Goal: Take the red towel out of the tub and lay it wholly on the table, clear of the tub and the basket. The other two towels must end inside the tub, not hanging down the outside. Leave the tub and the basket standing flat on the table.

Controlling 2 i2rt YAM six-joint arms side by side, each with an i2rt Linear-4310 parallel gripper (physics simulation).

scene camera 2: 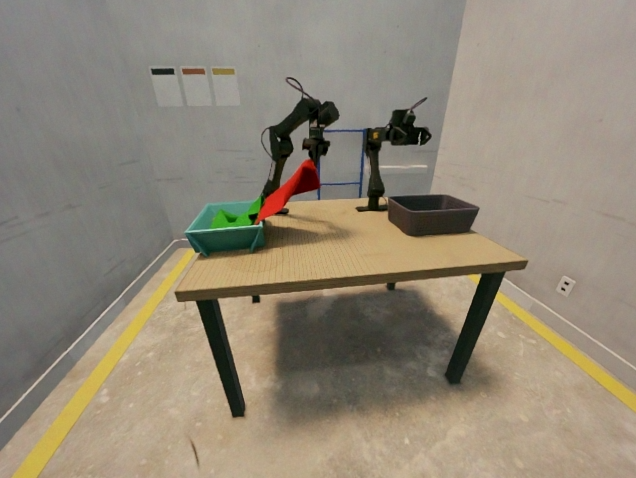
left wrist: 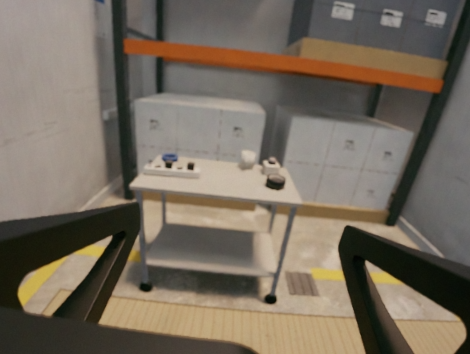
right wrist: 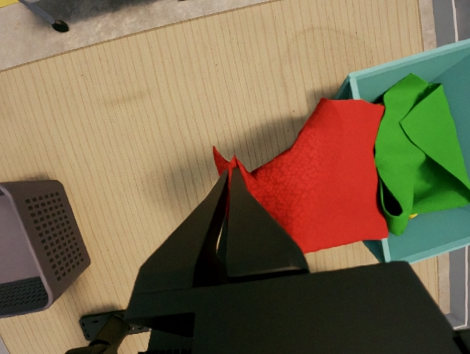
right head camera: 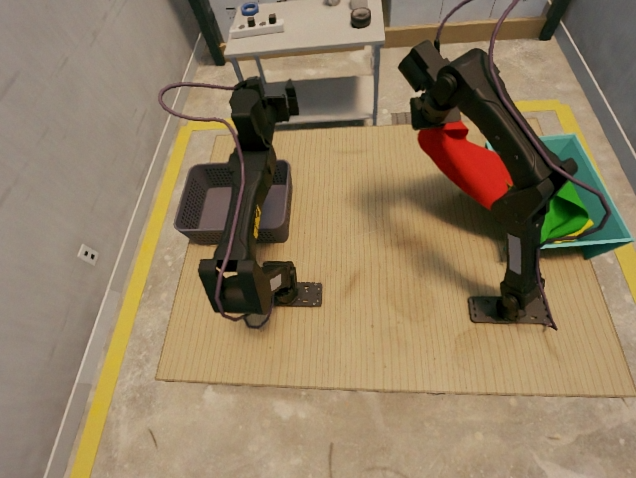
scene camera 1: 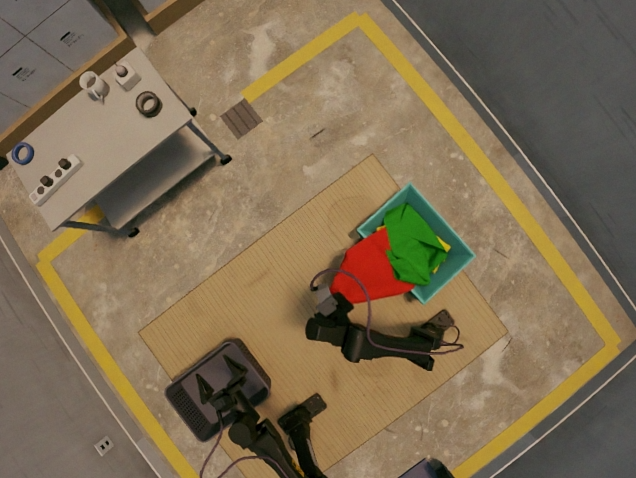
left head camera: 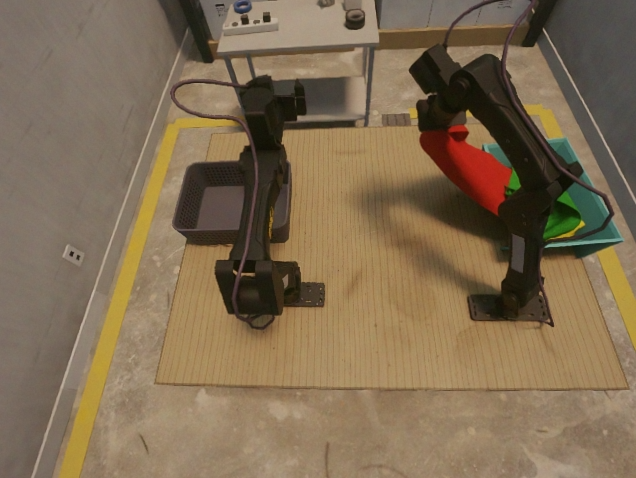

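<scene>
The red towel [left head camera: 470, 169] [right head camera: 465, 167] [scene camera 1: 370, 264] [scene camera 2: 293, 190] [right wrist: 335, 175] slants from my right gripper [right wrist: 233, 175] [scene camera 2: 314, 157], shut on its corner above the table [left head camera: 359, 334], down to the rim of the teal tub [scene camera 1: 453, 272] [scene camera 2: 226, 240]. Its lower end meets the green towel [scene camera 1: 411, 246] [scene camera 2: 231, 219] [right wrist: 425, 150], which lies in the tub with one corner raised near the rim. Bits of the yellow towel [scene camera 1: 443, 244] [right wrist: 413, 216] show under the green one. My left gripper [left wrist: 241, 226] [scene camera 1: 213, 369] is open and empty, above the basket in scene camera 1.
The dark basket [scene camera 2: 437, 223] [right wrist: 55, 235] stands at the other end of the table, below my left arm. A grey cart [left head camera: 303, 42] stands beyond the table. The arm base plates [left head camera: 311, 294] [right head camera: 483, 309] sit on the table's near side.
</scene>
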